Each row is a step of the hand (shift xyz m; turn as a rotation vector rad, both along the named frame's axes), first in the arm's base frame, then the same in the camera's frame.
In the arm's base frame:
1: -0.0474 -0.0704 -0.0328 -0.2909 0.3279 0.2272
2: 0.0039 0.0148 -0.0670 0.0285 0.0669 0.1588
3: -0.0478 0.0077 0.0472 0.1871 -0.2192 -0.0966
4: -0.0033 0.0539 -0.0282 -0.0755 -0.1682 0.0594
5: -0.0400 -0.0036 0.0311 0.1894 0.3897 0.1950
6: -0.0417 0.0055 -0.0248 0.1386 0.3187 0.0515
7: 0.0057 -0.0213 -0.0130 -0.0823 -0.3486 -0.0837
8: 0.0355 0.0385 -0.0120 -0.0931 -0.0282 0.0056
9: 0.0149 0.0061 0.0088 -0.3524 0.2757 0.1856
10: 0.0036 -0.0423 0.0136 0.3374 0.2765 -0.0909
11: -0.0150 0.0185 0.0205 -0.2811 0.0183 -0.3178
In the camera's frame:
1: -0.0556 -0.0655 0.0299 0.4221 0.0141 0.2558
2: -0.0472 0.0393 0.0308 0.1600 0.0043 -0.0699
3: 0.0522 -0.0369 0.0221 -0.2357 -0.0346 -0.1888
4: 0.0071 0.0505 0.0333 -0.0283 -0.1906 -0.0198
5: 0.0314 -0.0353 0.0187 0.3334 0.3201 -0.1103
6: -0.0088 -0.0075 0.0474 0.1880 0.2953 -0.0299
7: -0.0233 -0.0084 -0.0064 -0.2418 -0.2769 -0.0133
8: 0.0041 0.0523 -0.0114 0.0078 -0.0715 0.0657
9: 0.0075 0.0089 -0.0142 0.3720 -0.0413 0.3075
10: -0.0127 -0.0358 -0.0233 0.0093 0.4200 -0.1485
11: 0.0298 -0.0015 0.0099 -0.1923 -0.0069 0.3786

